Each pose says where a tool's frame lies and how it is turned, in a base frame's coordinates. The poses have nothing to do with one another.
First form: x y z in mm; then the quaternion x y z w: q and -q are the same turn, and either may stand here.
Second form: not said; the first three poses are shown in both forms.
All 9 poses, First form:
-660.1 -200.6 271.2 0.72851 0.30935 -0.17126 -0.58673
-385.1 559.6 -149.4 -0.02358 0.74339 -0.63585 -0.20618
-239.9 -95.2 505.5 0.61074 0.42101 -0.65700 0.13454
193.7 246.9 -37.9 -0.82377 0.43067 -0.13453 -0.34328
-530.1 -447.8 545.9 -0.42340 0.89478 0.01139 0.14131
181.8 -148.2 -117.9 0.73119 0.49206 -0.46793 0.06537
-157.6 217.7 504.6 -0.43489 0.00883 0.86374 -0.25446
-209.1 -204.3 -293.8 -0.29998 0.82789 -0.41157 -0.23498
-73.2 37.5 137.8 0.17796 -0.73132 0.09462 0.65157
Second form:
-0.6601 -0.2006 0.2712; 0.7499 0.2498 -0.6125; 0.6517 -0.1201 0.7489; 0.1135 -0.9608 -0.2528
-0.3851 0.5596 -0.1494; -0.9139 -0.2973 -0.2766; 0.2271 0.1903 -0.9551; 0.3365 -0.9356 -0.1064
-0.2399 -0.0952 0.5055; -0.2178 0.6910 -0.6892; 0.3375 -0.6093 -0.7175; -0.9158 -0.3889 -0.1005
0.1937 0.2469 -0.0379; 0.5929 -0.8019 -0.0740; -0.6172 -0.3934 -0.6814; 0.5173 0.4497 -0.7281
-0.5301 -0.4478 0.5459; -0.6015 -0.7609 0.2432; -0.7545 0.6412 0.1400; -0.2625 -0.0993 -0.9598
0.1818 -0.1482 -0.1179; 0.0778 0.7808 -0.6200; 0.6584 -0.5072 -0.5561; -0.7486 -0.3649 -0.5535
-0.1576 0.2177 0.5046; -0.4922 0.4319 -0.7558; -0.4473 -0.8703 -0.2061; -0.7468 0.2366 0.6216
-0.2091 -0.2043 -0.2938; -0.7096 -0.6901 -0.1422; -0.3033 0.4812 -0.8225; 0.6360 -0.5405 -0.5508
-0.0732 0.0375 0.1378; -0.0876 -0.3836 -0.9193; -0.1370 0.9188 -0.3703; 0.9867 0.0935 -0.1330

